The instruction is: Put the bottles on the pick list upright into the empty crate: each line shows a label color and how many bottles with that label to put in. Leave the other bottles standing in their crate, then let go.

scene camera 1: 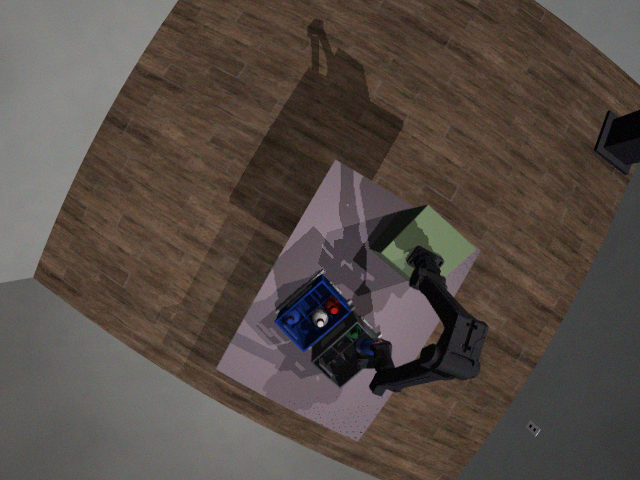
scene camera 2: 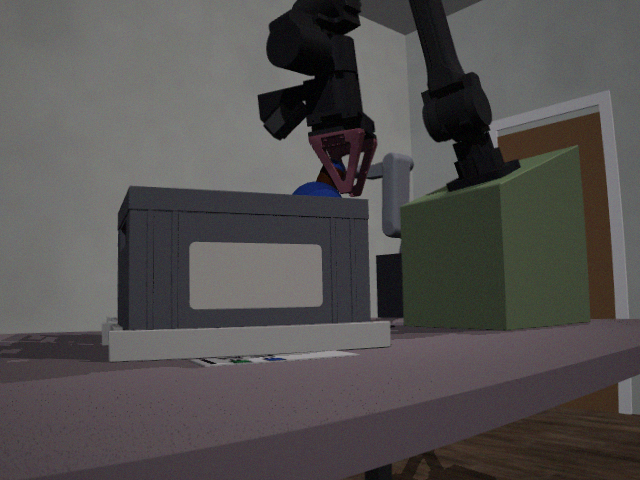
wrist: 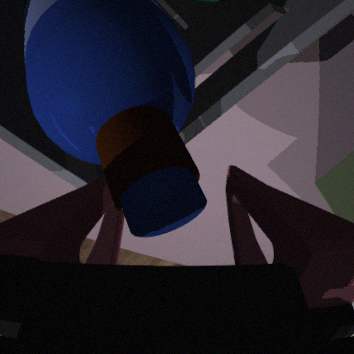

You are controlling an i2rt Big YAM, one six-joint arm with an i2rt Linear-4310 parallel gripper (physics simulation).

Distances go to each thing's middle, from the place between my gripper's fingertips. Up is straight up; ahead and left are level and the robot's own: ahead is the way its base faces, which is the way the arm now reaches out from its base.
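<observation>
Counting from my hand, I find the pick list [scene camera 2: 227, 361] 190 mm below, 160 mm ahead and 50 mm to the left. The pale rail [scene camera 2: 163, 344] is 170 mm below my hand, and it sits 150 mm ahead of the hand and 10 mm to the left of it.
</observation>
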